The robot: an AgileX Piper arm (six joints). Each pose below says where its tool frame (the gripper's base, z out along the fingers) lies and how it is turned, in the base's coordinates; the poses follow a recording.
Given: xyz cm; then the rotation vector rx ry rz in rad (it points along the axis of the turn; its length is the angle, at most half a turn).
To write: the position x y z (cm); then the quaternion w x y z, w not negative. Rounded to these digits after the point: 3 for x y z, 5 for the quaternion.
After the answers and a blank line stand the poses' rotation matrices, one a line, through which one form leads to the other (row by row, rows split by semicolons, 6 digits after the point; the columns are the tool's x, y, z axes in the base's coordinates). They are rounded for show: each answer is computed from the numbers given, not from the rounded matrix.
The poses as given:
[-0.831 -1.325 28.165 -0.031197 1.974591 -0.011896]
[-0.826 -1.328 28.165 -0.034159 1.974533 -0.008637]
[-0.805 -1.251 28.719 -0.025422 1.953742 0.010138]
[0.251 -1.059 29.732 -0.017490 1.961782 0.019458]
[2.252 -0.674 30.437 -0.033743 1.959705 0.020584]
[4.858 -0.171 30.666 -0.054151 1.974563 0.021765]
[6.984 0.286 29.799 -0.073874 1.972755 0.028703]
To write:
[-0.831 -1.325 28.165 0.55083 -0.01318 0.83450 -0.00503]
[-0.826 -1.328 28.165 0.55084 -0.01444 0.83448 -0.00365]
[-0.805 -1.251 28.719 0.55954 -0.01078 0.82872 0.00430]
[0.251 -1.059 29.732 0.55621 -0.00741 0.83097 0.00824]
[2.252 -0.674 30.437 0.55698 -0.01430 0.83036 0.00872]
[4.858 -0.171 30.666 0.55060 -0.02288 0.83440 0.00920]
[6.984 0.286 29.799 0.55105 -0.03122 0.83380 0.01213]

-0.392823 -0.016466 0.919467; -0.027543 0.999602 0.006134; -0.919202 -0.022916 -0.393120
-0.392730 -0.020072 0.919435; -0.028115 0.999557 0.009812; -0.919224 -0.021996 -0.393120
-0.373600 -0.022685 0.927313; -0.013060 0.999730 0.019195; -0.927498 -0.004940 -0.373795
-0.381151 -0.021481 0.924263; -0.003144 0.999754 0.021939; -0.924507 0.005456 -0.381125
-0.379139 -0.033460 0.924735; -0.014028 0.999439 0.030411; -0.925233 -0.001442 -0.379395
-0.392630 -0.048315 0.918426; -0.028059 0.998784 0.040547; -0.919268 -0.009850 -0.393509
-0.390736 -0.065438 0.918174; -0.038698 0.997756 0.054642; -0.919689 -0.014181 -0.392391

